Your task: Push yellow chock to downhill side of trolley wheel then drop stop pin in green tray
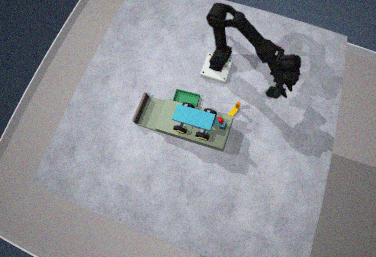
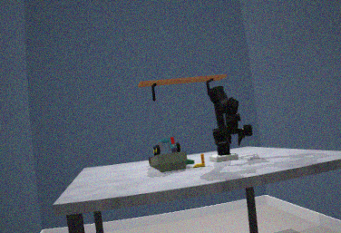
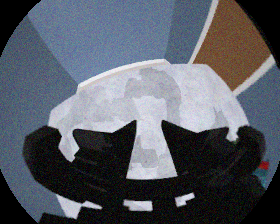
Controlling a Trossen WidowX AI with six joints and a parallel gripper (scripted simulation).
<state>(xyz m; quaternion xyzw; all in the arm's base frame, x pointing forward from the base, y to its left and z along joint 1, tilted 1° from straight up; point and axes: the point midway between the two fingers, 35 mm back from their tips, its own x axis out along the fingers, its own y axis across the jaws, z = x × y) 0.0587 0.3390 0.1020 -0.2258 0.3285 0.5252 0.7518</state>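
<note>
The yellow chock lies 13 cm ahead of my gripper tip, 21 cm to the right of it and 8 cm below it. Round my gripper tip: red-headed stop pin 24 cm ahead, 24 cm to the right, 3 cm above; brown ramp lip 27 cm ahead, 62 cm to the right, 7 cm below; trolley 27 cm ahead, 35 cm to the right, 2 cm above.
</note>
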